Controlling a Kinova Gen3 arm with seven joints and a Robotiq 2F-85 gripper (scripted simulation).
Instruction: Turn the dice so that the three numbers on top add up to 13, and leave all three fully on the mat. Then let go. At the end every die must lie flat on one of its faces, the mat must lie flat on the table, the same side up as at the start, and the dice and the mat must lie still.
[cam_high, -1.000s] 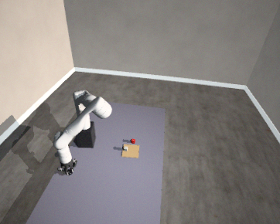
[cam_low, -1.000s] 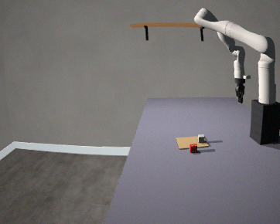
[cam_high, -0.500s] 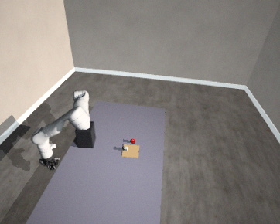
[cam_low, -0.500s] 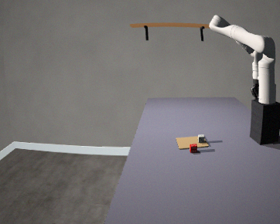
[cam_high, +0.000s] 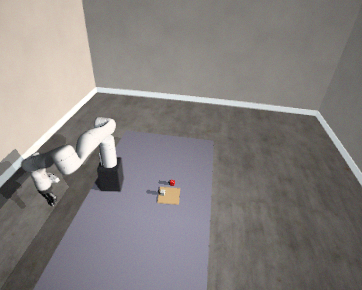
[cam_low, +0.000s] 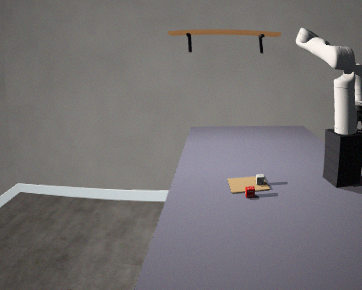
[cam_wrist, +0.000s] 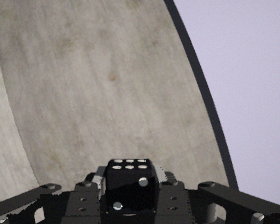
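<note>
My gripper is now 63 cm short of the red die, 41 cm to the right of it and 11 cm above it. The rest, counted from my hand: black die right at my hand; then tan mat 63 cm ahead, 31 cm to the left, 13 cm below; then white die 59 cm ahead, 31 cm to the left, 11 cm below.
</note>
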